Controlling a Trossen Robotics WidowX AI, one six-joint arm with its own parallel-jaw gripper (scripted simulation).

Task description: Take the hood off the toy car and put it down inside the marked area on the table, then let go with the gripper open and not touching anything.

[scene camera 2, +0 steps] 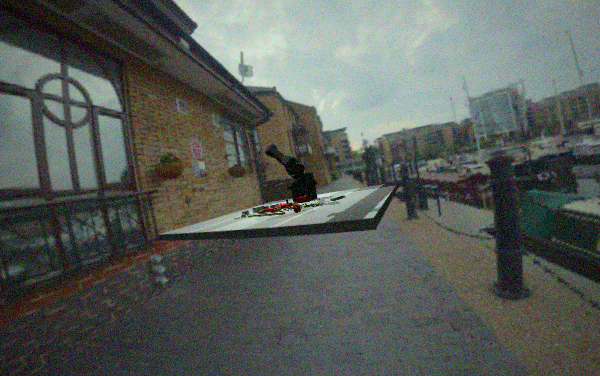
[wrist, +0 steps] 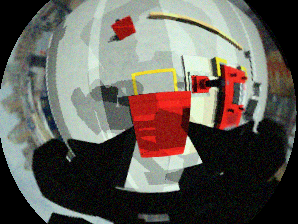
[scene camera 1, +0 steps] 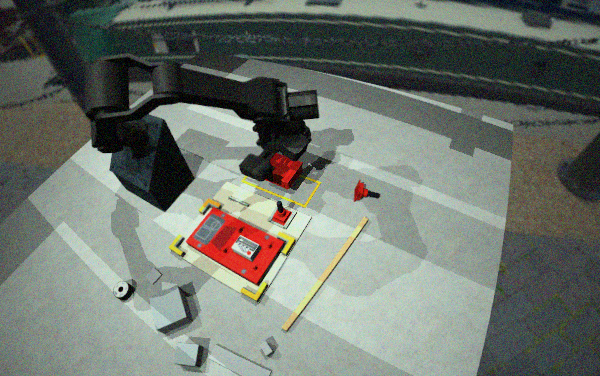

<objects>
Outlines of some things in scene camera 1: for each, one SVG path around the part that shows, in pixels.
My gripper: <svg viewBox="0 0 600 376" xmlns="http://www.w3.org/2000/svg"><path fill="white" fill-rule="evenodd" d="M309 127L306 126L303 120L290 121L290 123L280 124L273 129L267 130L261 129L255 124L252 129L259 135L256 145L261 146L263 151L259 156L250 153L239 165L241 173L259 182L265 179L273 182L272 172L276 167L271 165L270 159L275 153L280 151L282 155L290 160L297 161L312 141Z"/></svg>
A red hood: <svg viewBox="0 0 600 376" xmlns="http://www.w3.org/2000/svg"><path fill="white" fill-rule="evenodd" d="M275 153L270 159L271 165L276 167L272 172L273 182L265 180L285 189L290 189L303 171L303 162L292 161L284 155Z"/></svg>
A wooden strip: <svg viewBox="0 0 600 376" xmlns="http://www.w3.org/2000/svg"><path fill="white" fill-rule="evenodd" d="M369 218L364 217L356 226L334 259L321 274L319 280L292 312L286 323L283 324L282 329L288 332L291 325L312 301L316 292L318 292L322 284L346 254Z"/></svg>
A red toy car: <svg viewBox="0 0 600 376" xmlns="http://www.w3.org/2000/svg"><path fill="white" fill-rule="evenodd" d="M213 207L199 226L192 232L191 236L185 240L186 243L259 287L284 248L284 241L280 241ZM240 235L261 246L262 250L253 262L240 256L232 249Z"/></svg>
</objects>
